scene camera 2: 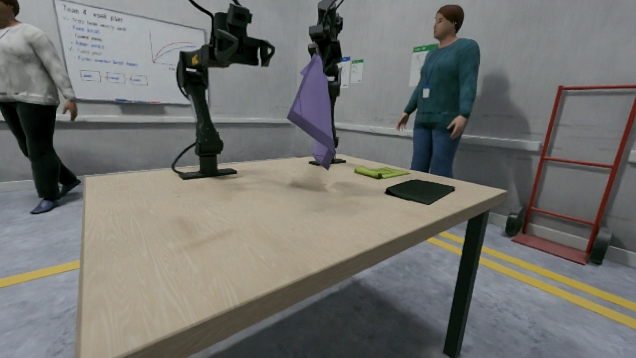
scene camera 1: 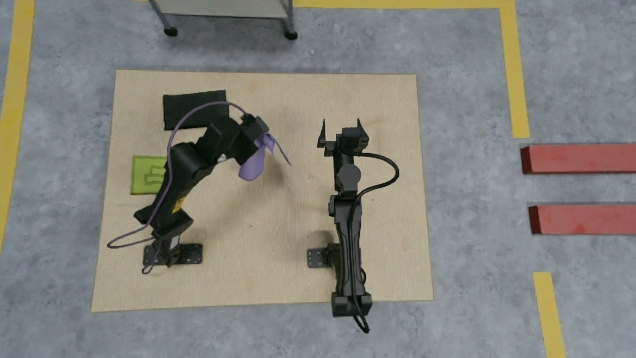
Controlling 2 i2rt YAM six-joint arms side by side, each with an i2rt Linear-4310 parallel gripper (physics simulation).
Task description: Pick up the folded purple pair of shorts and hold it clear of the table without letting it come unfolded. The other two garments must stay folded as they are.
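The purple shorts [scene camera 1: 252,165] [scene camera 2: 316,102] hang from my left gripper [scene camera 1: 265,137] [scene camera 2: 316,54], which is shut on their upper end. They hang as a long, slanting drape with their lower corner above the table; the frames do not show clearly whether every fold holds. The fingertips are partly hidden by the arm and cloth. My right gripper [scene camera 1: 341,121] [scene camera 2: 270,53] is open and empty, raised above the table. A green folded garment [scene camera 1: 142,175] [scene camera 2: 382,173] and a black folded garment [scene camera 1: 194,111] [scene camera 2: 421,191] lie flat on the table.
The wooden table [scene camera 1: 270,280] [scene camera 2: 165,300] carries both arm bases. In scene camera 1, the left arm reaches over part of the green garment and near the black one. A cart [scene camera 1: 225,9] stands beyond the table. Two people [scene camera 2: 442,95] [scene camera 2: 35,65] stand behind it in scene camera 2.
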